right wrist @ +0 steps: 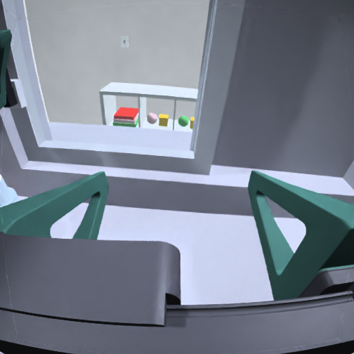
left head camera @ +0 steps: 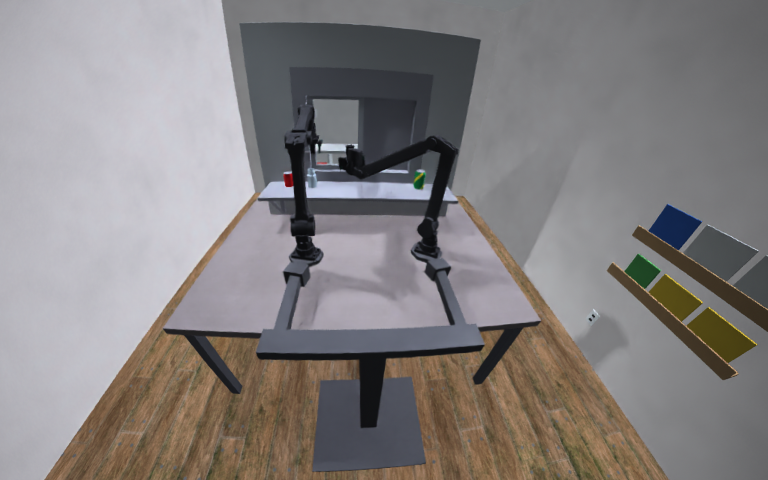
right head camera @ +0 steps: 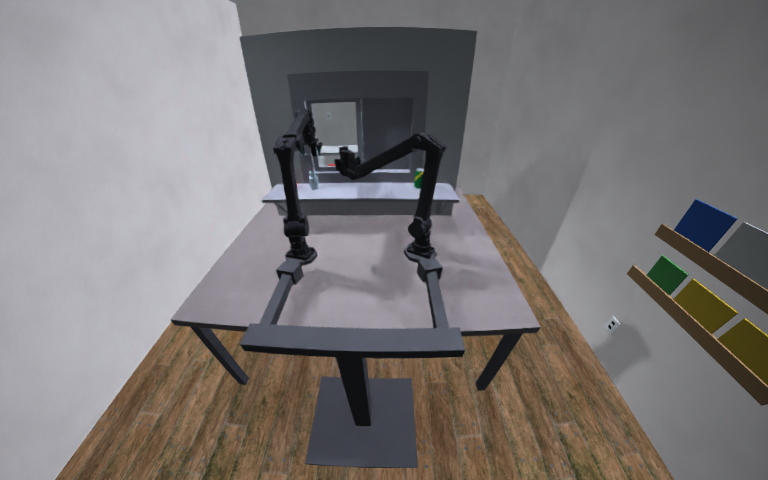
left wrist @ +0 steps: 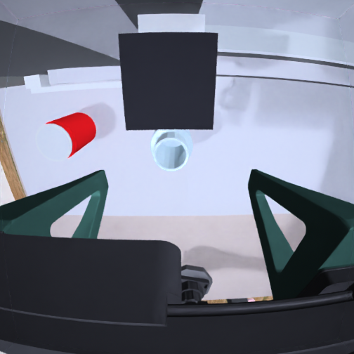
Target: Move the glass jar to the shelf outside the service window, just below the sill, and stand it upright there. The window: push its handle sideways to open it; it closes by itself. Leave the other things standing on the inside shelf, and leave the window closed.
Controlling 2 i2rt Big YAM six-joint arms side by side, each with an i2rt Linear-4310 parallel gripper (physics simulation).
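Frame: origin at the left arm's base, x back, y right, z up, level; centimetres.
Where they show: left gripper, fingertip midpoint: (left head camera: 311, 153) (right head camera: 312, 156); left arm's base, link origin: (left head camera: 306, 254) (right head camera: 300, 253); right arm's base, link origin: (left head camera: 427, 250) (right head camera: 420, 251).
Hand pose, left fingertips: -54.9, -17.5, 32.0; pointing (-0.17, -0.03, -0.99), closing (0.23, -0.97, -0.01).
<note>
Each offset is from my left fingertips to the centre of the thing, as dx, dy, dz. Level surfaces: height alone.
The glass jar {+2.0, -0.2, -15.3} (left head camera: 312, 179) (right head camera: 313, 181) (left wrist: 171, 150) stands upright on the inside shelf {dz -20.9} (left head camera: 362, 192) (right head camera: 368, 193) (left wrist: 225, 195) (right wrist: 215, 250); part of it shows in the right wrist view (right wrist: 6, 192). My left gripper (left head camera: 318, 146) (left wrist: 177, 177) is open and empty, high above the shelf and pointing down. The black window handle (left wrist: 170, 82) (right wrist: 10, 97) is beyond the fingers, above the jar in the left wrist picture. The window frame (right wrist: 117, 151) surrounds the left opening. My right gripper (right wrist: 177, 178) is open and empty, facing the window wall. The outside shelf cannot be made out clearly.
A red can {+4.6, -15.2, -16.5} (left head camera: 288, 179) (left wrist: 82, 131) stands left of the jar. A green and yellow can {-14.1, +66.4, -14.8} (left head camera: 419, 180) (right head camera: 418, 178) stands at the shelf's right end. A grey panel {-24.2, +42.3, +9.2} (left head camera: 387, 133) (right wrist: 290, 95) fills the window's right half. A white bookcase (right wrist: 150, 90) shows beyond the window.
</note>
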